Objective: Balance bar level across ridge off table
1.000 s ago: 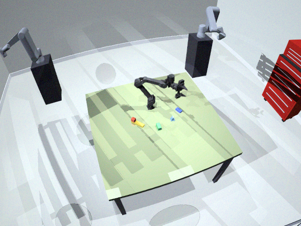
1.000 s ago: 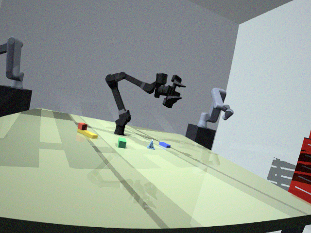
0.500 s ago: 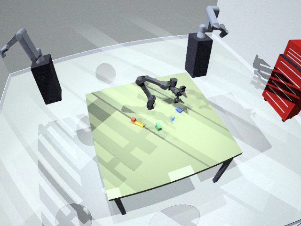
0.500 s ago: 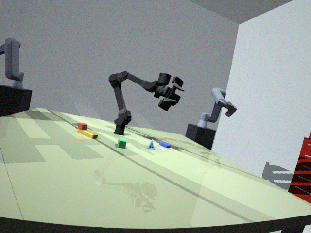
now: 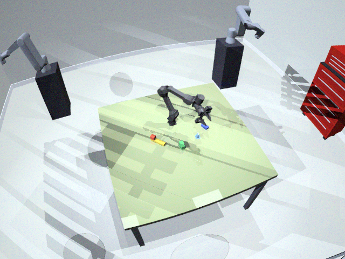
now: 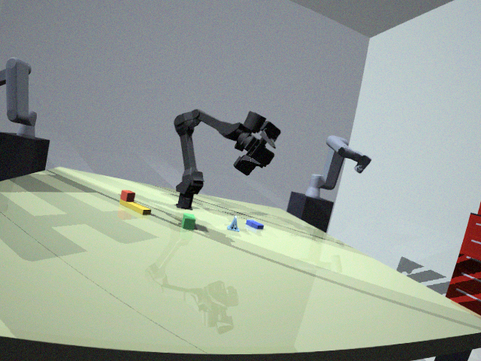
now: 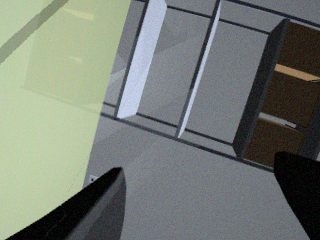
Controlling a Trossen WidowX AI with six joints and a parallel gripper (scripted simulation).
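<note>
Right now my gripper tip is 19 cm past the yellow bar, 37 cm to the left of it and 25 cm above it. Round my gripper tip: blue block (20 cm behind, 9 cm to the left, 26 cm below); then green block (6 cm behind, 19 cm to the right, 25 cm below).
</note>
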